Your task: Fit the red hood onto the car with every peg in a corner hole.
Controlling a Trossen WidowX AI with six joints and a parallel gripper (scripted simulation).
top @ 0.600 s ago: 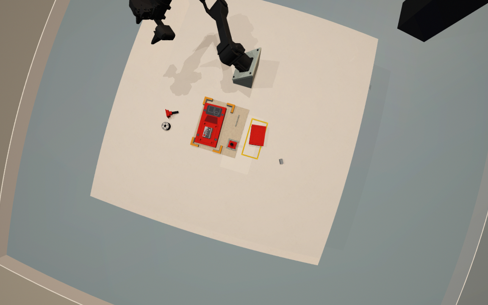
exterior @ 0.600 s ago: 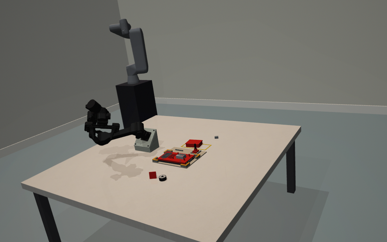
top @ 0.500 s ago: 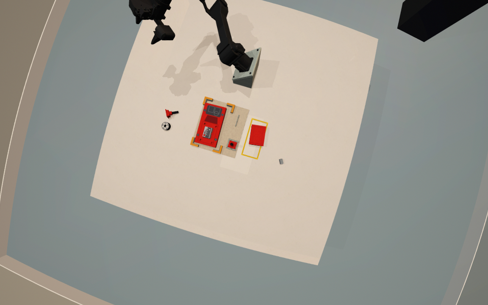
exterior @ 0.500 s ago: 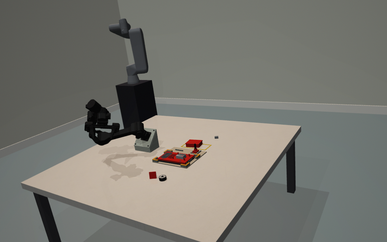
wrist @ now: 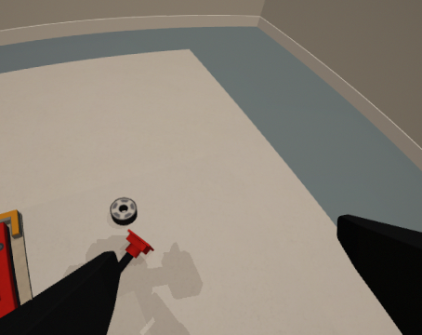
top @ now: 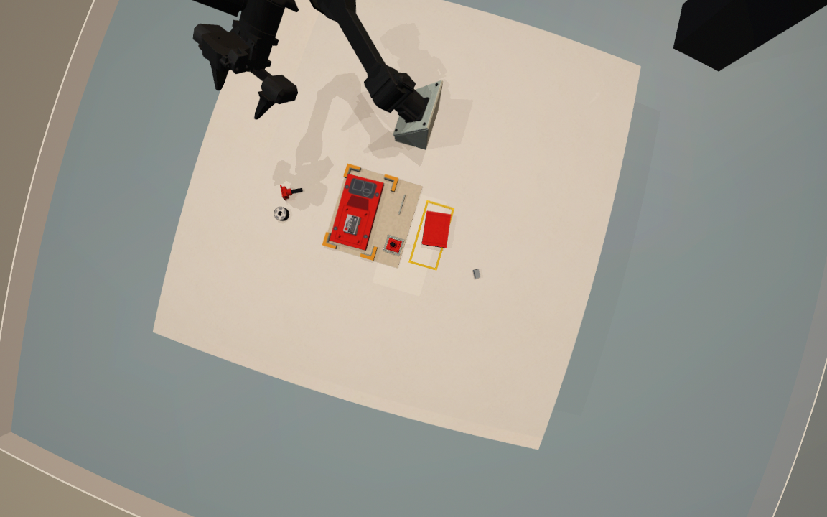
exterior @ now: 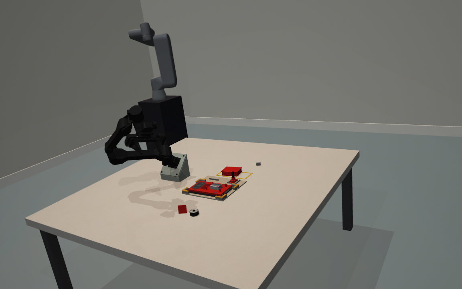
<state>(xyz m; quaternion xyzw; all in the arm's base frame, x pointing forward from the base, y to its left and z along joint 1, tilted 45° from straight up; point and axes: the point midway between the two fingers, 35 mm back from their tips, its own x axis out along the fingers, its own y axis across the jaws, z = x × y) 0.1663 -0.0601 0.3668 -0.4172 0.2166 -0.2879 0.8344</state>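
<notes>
Now: the red hood 7 cm ahead of my gripper tip, 47 cm to the left of it and 26 cm below it. The rest, counted from my gripper tip: grey engine block 14 cm ahead, 25 cm to the left, 26 cm below; then grey holder 15 cm ahead, 37 cm to the left, 24 cm below; then wheel 18 cm ahead, 2 cm to the left, 27 cm below.
</notes>
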